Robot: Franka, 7 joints.
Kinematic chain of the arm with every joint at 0, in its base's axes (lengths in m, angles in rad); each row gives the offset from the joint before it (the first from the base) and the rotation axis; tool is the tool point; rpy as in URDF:
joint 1: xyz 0 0 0.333 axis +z
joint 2: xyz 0 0 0 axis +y
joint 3: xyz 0 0 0.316 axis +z
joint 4: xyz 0.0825 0 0 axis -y
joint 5: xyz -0.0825 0 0.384 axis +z
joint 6: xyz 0 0 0 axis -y
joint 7: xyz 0.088 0 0 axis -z
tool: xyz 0 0 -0.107 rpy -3.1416 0 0
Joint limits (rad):
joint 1: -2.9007..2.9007
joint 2: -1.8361..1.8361
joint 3: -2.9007..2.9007
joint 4: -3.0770..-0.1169
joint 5: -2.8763..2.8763
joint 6: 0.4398..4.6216
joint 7: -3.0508..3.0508
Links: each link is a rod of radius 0.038 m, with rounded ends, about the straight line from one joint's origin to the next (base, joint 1, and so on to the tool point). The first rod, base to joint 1, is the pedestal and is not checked.
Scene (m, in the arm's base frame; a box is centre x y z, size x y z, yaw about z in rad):
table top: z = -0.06
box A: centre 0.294 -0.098 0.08 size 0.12 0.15 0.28 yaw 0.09
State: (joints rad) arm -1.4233 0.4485 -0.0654 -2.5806 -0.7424 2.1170 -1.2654
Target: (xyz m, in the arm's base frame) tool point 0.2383 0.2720 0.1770
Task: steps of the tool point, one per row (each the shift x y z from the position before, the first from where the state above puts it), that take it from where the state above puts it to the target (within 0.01 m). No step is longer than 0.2 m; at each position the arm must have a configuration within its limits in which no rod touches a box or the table.
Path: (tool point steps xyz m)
1: 0.1140 -0.0357 0.0280
2: 0.1245 -0.0034 0.0463
3: 0.1237 0.0355 0.0640
4: 0.1085 0.0773 0.0793
5: 0.0773 0.1161 0.0901
6: -0.0308 0.1154 -0.1022
7: -0.0678 0.1176 -0.0673
8: -0.0942 0.0996 -0.0329
9: -0.1070 0.0696 -0.0055

